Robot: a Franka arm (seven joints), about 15 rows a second.
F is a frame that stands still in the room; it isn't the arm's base.
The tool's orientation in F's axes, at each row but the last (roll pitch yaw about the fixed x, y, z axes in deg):
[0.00, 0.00, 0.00]
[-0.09, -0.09, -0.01]
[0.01, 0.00, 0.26]
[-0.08, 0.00, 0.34]
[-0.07, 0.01, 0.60]
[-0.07, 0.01, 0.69]
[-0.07, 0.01, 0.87]
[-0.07, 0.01, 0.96]
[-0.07, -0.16, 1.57]
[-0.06, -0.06, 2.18]
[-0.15, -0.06, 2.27]
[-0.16, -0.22, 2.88]
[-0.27, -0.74, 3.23]
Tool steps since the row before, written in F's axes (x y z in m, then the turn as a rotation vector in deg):
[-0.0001, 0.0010, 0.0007, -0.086, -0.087, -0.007]
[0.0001, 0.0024, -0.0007, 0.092, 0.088, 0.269]
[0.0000, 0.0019, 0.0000, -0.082, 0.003, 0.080]
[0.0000, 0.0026, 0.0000, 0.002, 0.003, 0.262]
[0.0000, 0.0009, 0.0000, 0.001, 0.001, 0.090]
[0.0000, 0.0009, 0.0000, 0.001, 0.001, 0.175]
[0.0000, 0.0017, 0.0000, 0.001, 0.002, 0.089]
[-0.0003, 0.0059, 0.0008, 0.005, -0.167, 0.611]
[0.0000, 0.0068, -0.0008, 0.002, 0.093, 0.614]
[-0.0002, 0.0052, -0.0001, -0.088, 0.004, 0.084]
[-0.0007, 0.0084, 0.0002, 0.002, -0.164, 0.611]
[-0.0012, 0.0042, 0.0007, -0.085, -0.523, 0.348]
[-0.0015, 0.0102, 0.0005, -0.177, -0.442, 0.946]
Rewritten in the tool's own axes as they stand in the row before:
[-0.0001, 0.0010, 0.0007, -0.086, -0.087, -0.007]
[0.0001, 0.0024, -0.0007, 0.092, 0.088, 0.269]
[0.0000, 0.0019, 0.0000, -0.082, 0.003, 0.080]
[0.0000, 0.0026, 0.0000, 0.002, 0.003, 0.262]
[0.0000, 0.0009, 0.0000, 0.001, 0.001, 0.090]
[0.0000, 0.0009, 0.0000, 0.001, 0.001, 0.175]
[0.0000, 0.0017, 0.0000, 0.001, 0.002, 0.089]
[-0.0002, 0.0059, 0.0008, 0.002, -0.168, 0.611]
[0.0002, 0.0068, -0.0008, 0.006, 0.092, 0.614]
[0.0000, 0.0052, -0.0001, -0.088, 0.007, 0.084]
[-0.0004, 0.0084, 0.0002, -0.004, -0.166, 0.611]
[-0.0010, 0.0043, 0.0007, -0.110, -0.519, 0.347]
[-0.0009, 0.0103, 0.0006, -0.189, -0.436, 0.946]

